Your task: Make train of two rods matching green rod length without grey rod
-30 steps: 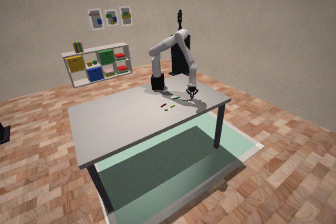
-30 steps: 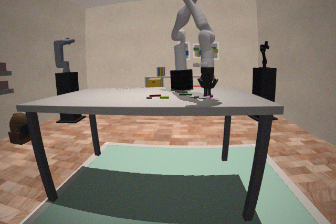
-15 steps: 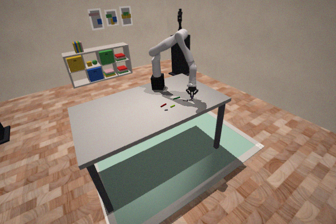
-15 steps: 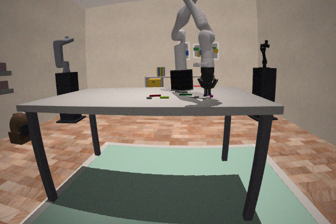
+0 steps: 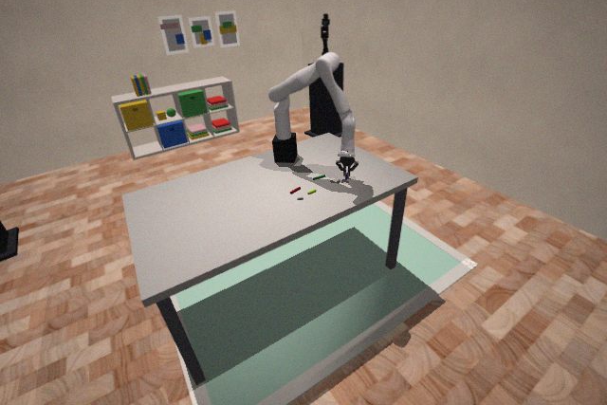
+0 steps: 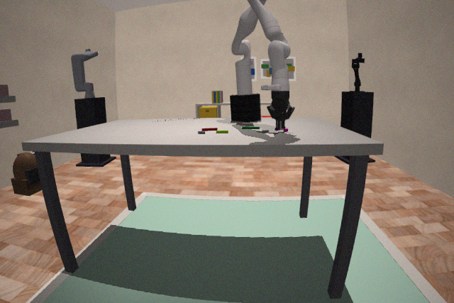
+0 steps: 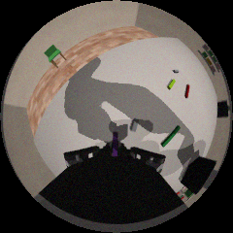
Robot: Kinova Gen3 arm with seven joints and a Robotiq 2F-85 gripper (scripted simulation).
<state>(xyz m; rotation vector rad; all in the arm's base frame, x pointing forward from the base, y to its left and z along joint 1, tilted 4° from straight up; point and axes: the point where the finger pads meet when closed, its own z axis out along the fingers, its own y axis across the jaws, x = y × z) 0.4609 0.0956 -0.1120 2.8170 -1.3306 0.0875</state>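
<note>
Now: the purple rod 10 mm below my hand. The rest, counted from my hand: green rod: 120 mm behind, 110 mm to the right, 30 mm below; magenta rod: 30 mm behind, 30 mm to the left, 30 mm below; lime rod: 30 mm behind, 240 mm to the right, 30 mm below.
</note>
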